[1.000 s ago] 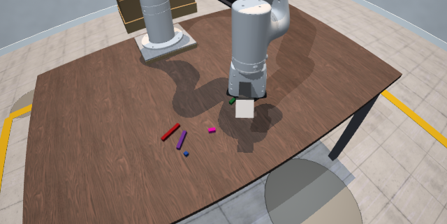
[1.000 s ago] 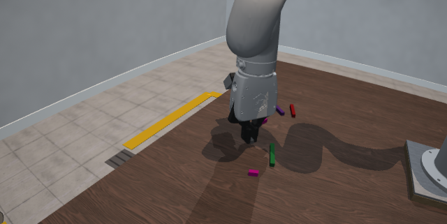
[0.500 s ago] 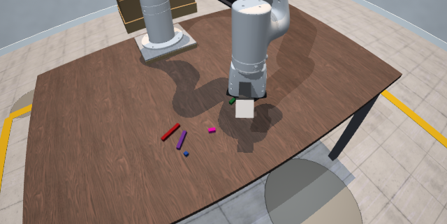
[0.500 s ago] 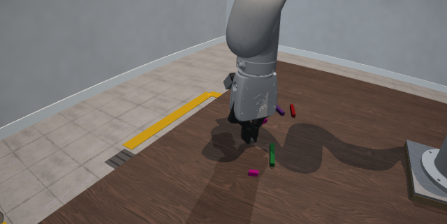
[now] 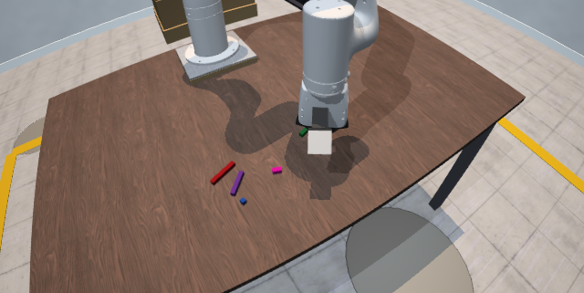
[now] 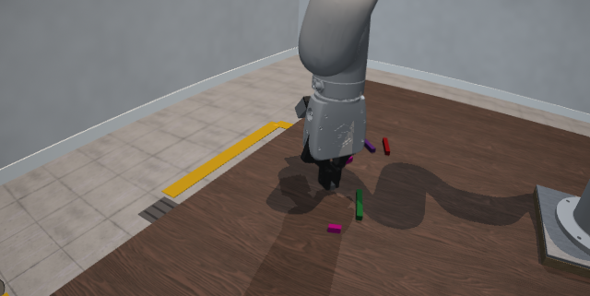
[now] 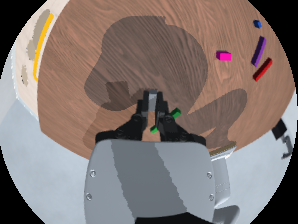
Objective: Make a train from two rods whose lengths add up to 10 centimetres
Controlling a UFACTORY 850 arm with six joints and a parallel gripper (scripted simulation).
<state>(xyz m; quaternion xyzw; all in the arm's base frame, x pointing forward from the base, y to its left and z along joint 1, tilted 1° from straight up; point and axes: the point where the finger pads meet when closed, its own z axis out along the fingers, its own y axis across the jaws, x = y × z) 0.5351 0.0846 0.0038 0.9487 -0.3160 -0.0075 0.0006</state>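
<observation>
The grey rod lies 2 cm below my hand. Round my hand: purple rod 21 cm to the right, 3 cm below; then small blue rod 4 cm ahead, 22 cm to the right, 3 cm below; then green rod 7 cm behind, 2 cm to the left, 3 cm below.
</observation>
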